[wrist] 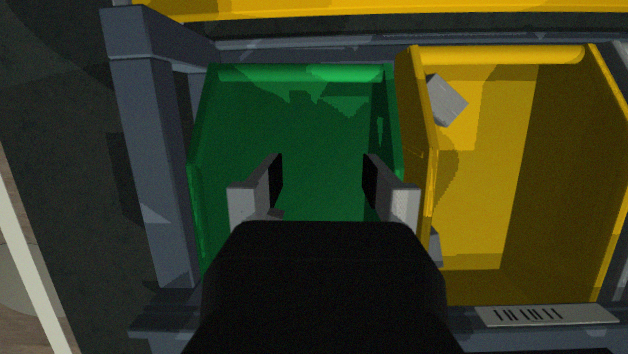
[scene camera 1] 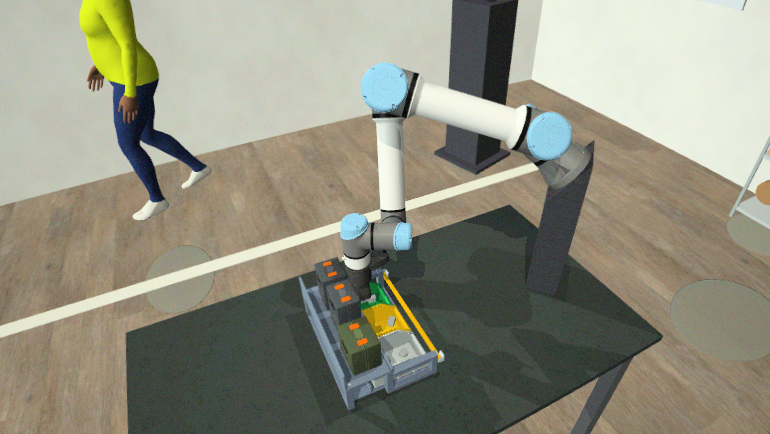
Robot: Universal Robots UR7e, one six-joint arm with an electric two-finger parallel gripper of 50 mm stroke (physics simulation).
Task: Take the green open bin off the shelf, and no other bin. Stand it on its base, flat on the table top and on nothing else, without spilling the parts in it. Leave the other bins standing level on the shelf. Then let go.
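Places are measured from the arm's base along level axes (x ahead, y left, z up), in centimetres.
Pixels of known places: gripper, fingertip midpoint: (wrist: 322, 170) (scene camera 1: 369, 303); arm's base, origin of the base link: (scene camera 1: 570, 170).
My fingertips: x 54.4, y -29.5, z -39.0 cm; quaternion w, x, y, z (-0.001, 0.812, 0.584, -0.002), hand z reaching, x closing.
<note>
For each thing: its middle in the pictures, then the offset to it from my fingertips. Level surfaces: height alone.
- green open bin, body centre: (wrist: 300, 206) (scene camera 1: 361, 302) dy -2.1, dx +1.7, dz +0.4 cm
- yellow bin, body centre: (wrist: 483, 192) (scene camera 1: 377, 327) dy +9.2, dx +4.4, dz +0.4 cm
- small dark part, body centre: (wrist: 265, 227) dy -5.7, dx +3.6, dz -2.3 cm
- dark table top, its level: dz -3.9 cm
- light grey bin, body centre: (scene camera 1: 394, 355) dy +19.9, dx +7.5, dz +0.4 cm
- olive box, body centre: (scene camera 1: 359, 345) dy +17.1, dx +17.0, dz +11.1 cm
- yellow bar, body centre: (scene camera 1: 408, 312) dy +12.2, dx -5.4, dz +2.0 cm
The green open bin (scene camera 1: 380, 293) (wrist: 300, 135) stands in the end bay of the grey-blue shelf (scene camera 1: 326, 336) (wrist: 142, 130), close beside the yellow bin (scene camera 1: 381, 314) (wrist: 480, 200). A small dark part (wrist: 276, 214) shows in it near the left finger in the wrist view; the rest of its inside is partly hidden by the gripper body. My gripper (scene camera 1: 370, 298) (wrist: 322, 170) is open, with nothing between its fingers. In the wrist view both fingers appear over the green bin's inside, the right one near the wall facing the yellow bin. The dark table top (scene camera 1: 215, 350) bears the shelf.
A light grey bin (scene camera 1: 410, 345) stands beyond the yellow bin. Two dark boxes (scene camera 1: 327, 266) (scene camera 1: 345, 310) and an olive box (scene camera 1: 360, 350) stand behind the bins. A yellow bar (scene camera 1: 409, 311) (wrist: 350, 9) runs along the shelf's front. A person (scene camera 1: 132, 102) is on the floor beyond the table.
</note>
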